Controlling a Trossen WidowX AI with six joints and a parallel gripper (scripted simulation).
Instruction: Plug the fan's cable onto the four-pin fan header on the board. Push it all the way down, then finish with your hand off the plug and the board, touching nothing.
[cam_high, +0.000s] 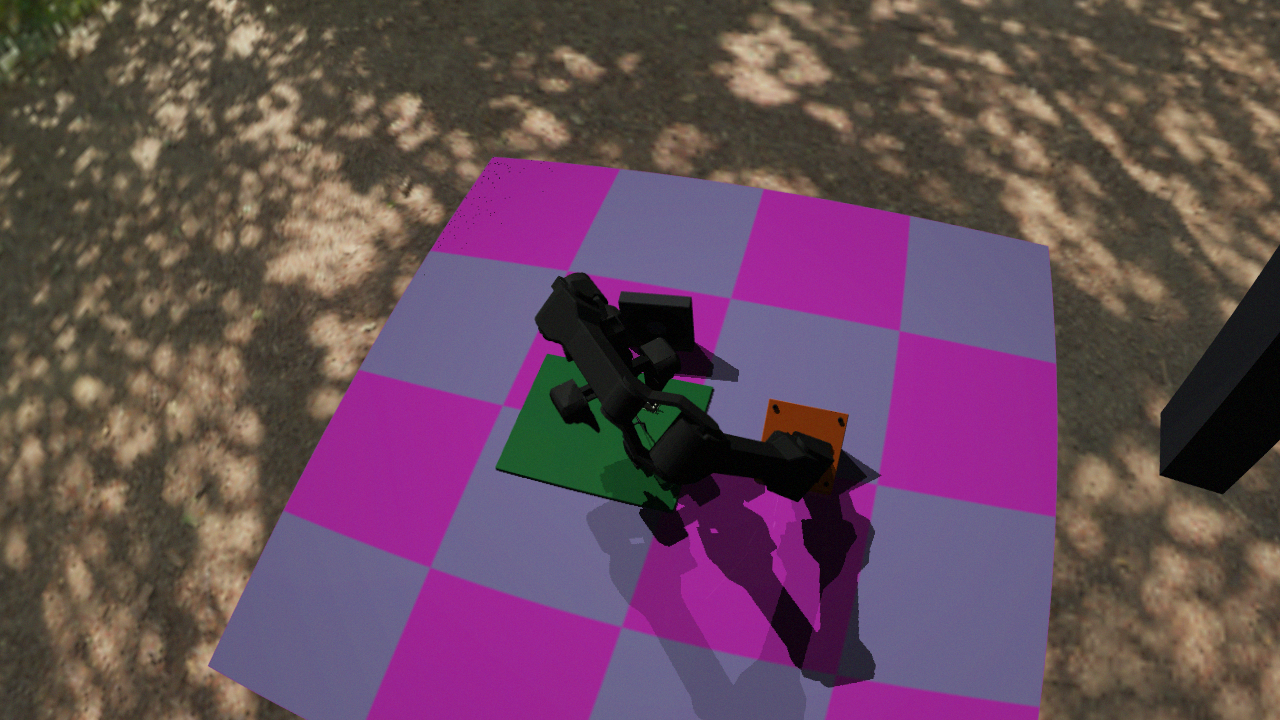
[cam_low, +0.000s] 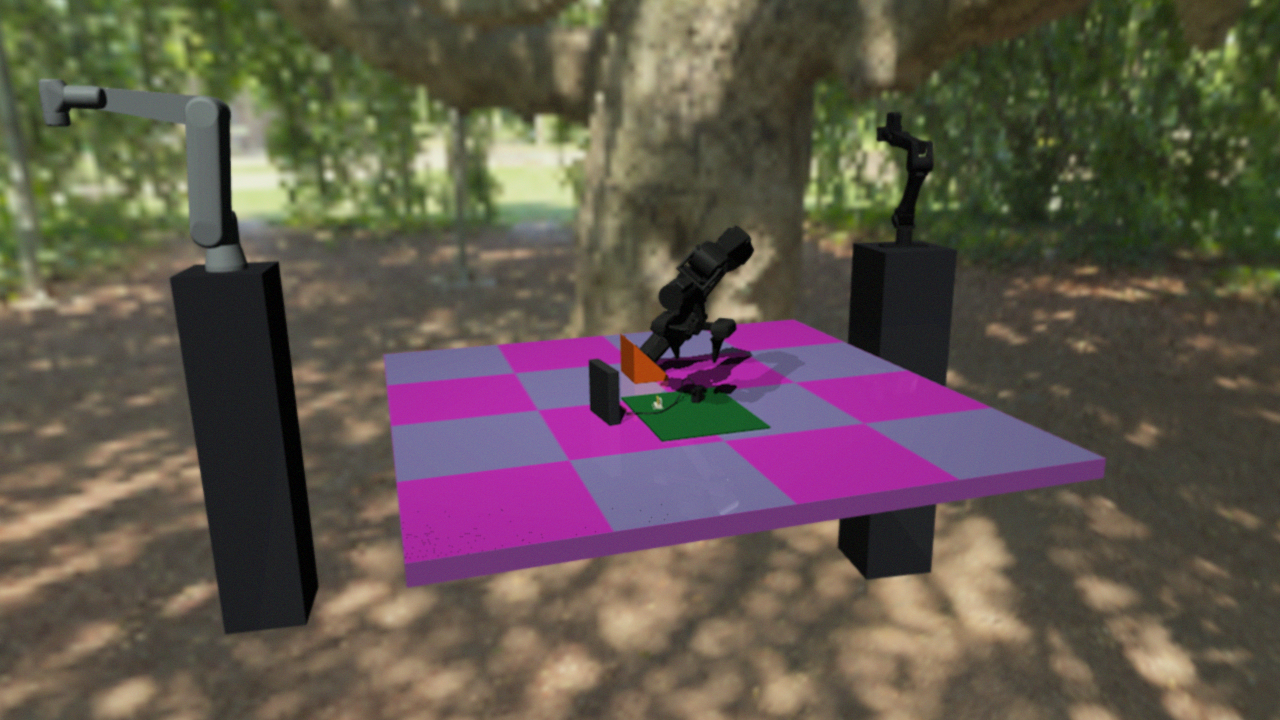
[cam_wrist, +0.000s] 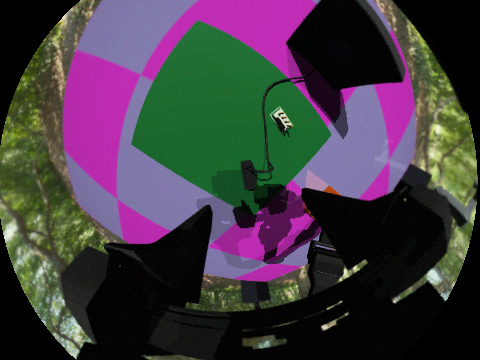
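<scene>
Now: the black plug 80 mm below my gripper tip, 10 mm to the left of it and 10 mm behind it. The rest, counted from my gripper tip: black fan: 210 mm to the right, 40 mm below, 40 mm ahead; green board: 120 mm below, 60 mm ahead, 30 mm to the right.
</scene>
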